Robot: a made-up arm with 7 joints. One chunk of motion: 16 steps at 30 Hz.
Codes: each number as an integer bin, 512 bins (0 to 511) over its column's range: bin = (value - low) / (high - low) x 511, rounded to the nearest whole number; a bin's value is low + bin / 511 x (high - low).
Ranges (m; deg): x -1.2..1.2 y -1.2..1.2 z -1.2..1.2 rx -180..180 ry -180..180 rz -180..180
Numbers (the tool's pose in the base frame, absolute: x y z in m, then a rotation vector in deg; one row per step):
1: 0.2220 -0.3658 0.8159 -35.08 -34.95 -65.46
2: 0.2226 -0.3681 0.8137 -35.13 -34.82 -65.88
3: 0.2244 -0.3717 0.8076 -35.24 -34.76 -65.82
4: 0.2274 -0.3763 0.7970 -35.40 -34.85 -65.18
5: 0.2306 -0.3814 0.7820 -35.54 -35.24 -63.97
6: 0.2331 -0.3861 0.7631 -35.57 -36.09 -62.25
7: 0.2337 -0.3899 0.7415 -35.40 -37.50 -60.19
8: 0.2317 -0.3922 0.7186 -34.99 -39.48 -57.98
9: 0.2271 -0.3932 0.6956 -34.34 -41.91 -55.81
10: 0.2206 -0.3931 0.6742 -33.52 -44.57 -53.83
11: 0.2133 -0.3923 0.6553 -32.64 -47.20 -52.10
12: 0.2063 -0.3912 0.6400 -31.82 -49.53 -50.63
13: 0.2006 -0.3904 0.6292 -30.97 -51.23 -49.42
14: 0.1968 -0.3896 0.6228 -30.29 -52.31 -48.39
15: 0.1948 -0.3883 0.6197 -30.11 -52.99 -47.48
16: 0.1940 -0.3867 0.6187 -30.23 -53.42 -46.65
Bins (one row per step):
1: 303 178 429 206 206 163
2: 303 177 429 206 206 162
3: 303 176 427 205 206 162
4: 304 175 425 205 206 163
5: 305 174 422 205 205 165
6: 305 173 418 205 204 167
7: 305 172 413 205 202 170
8: 305 172 409 206 199 173
9: 304 172 404 207 196 176
10: 302 172 399 208 192 179
11: 301 172 395 209 189 182
12: 299 172 392 210 185 184
13: 298 172 389 212 183 185
14: 297 173 388 213 181 187
15: 297 173 387 213 180 188
16: 297 173 387 213 180 189

